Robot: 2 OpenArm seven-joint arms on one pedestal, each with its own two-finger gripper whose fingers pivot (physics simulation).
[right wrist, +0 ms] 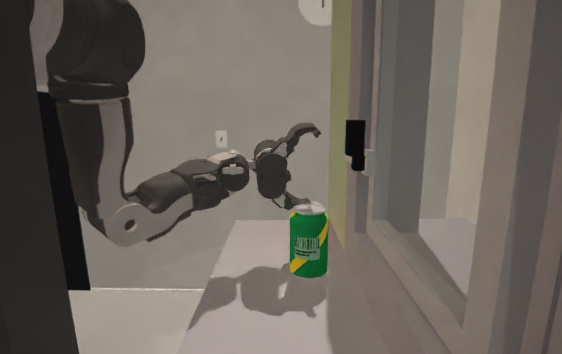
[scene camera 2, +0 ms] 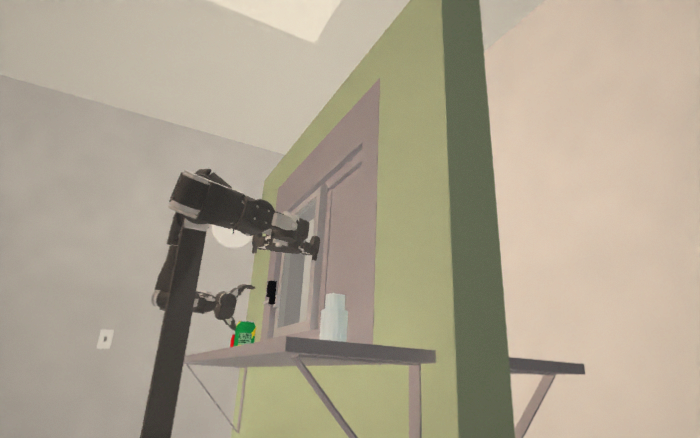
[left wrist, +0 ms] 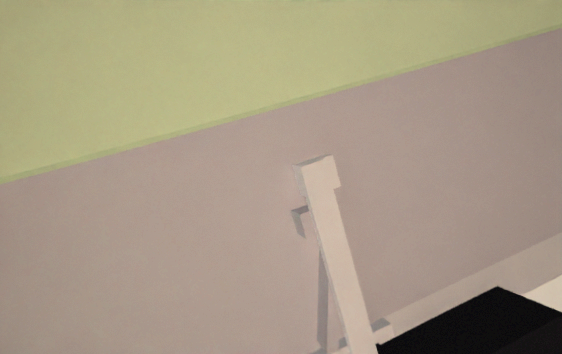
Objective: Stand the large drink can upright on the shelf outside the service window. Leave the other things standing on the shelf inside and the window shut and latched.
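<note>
A green and yellow drink can stands upright on the near shelf; whether it is the large one I cannot tell. A red thing shows partly behind it. My left gripper is open and empty near the window's side, its lower finger by the can's top. The black handle is on the window's edge. The left wrist view shows a pale bar and a black block. My right gripper is open and empty before the window frame. The latch state is unclear.
A pale, faceted bottle-like thing stands on the near shelf, towards scene camera 2. The green wall surrounds the window. Another shelf juts out on the wall's far side. The pedestal stands left of the near shelf.
</note>
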